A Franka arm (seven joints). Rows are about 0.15 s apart.
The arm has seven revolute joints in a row. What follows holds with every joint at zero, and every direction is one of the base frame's. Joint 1 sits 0.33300 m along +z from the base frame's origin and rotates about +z. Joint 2 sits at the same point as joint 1 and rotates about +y. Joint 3 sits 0.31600 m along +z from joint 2 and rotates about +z. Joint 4 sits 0.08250 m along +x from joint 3 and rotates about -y. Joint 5 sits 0.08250 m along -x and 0.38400 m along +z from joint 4 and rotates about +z. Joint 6 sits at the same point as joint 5 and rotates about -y. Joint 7 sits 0.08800 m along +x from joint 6 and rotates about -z. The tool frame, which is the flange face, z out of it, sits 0.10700 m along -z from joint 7; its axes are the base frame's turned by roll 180.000, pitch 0.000 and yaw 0.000 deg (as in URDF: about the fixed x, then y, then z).
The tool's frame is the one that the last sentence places.
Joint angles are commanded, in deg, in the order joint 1, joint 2, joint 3, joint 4, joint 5, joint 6, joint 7. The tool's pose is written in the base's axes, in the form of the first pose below.
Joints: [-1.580 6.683 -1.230 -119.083 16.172 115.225 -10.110]
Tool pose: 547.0, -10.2, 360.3, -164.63, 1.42, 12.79
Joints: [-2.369 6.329 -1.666 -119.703 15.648 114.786 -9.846]
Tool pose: 542.5, -21.8, 358.5, -164.84, 3.15, 13.72
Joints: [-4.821 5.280 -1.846 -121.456 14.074 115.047 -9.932]
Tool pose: 532.0, -47.4, 355.3, -165.83, 5.84, 14.24
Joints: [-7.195 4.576 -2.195 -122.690 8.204 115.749 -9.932]
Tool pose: 522.5, -77.9, 352.6, -170.58, 5.63, 15.22
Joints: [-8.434 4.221 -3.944 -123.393 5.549 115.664 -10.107]
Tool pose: 513.2, -106.7, 350.4, -172.37, 7.86, 16.37
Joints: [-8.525 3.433 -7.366 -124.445 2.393 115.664 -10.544]
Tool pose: 499.3, -139.4, 349.9, -174.49, 10.13, 17.59
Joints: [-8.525 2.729 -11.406 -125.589 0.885 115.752 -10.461]
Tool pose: 482.2, -173.6, 348.2, -174.88, 15.28, 18.48
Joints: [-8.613 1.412 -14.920 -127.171 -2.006 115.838 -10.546]
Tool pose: 461.4, -203.0, 348.6, -176.19, 18.44, 19.79
